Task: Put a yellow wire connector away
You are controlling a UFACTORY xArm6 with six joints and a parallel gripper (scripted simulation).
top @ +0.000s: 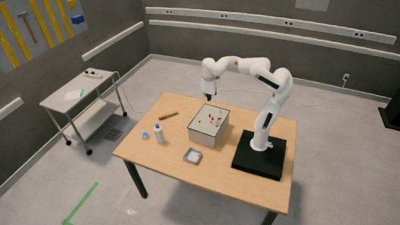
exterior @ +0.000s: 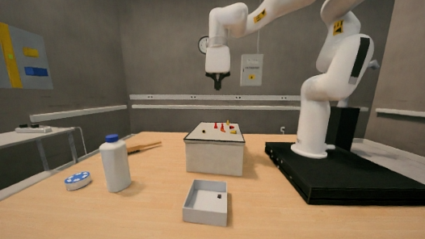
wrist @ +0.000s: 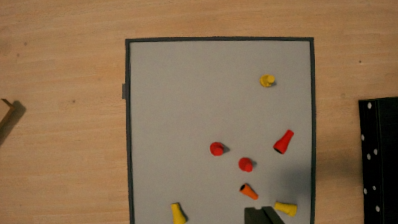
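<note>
The yellow wire connector lies 19 cm below my hand, 10 cm to the right of it and 6 cm behind it. The rest, counted from my hand: tool case (23 cm below); white bottle (31 cm ahead, 25 cm below, 22 cm to the left).
</note>
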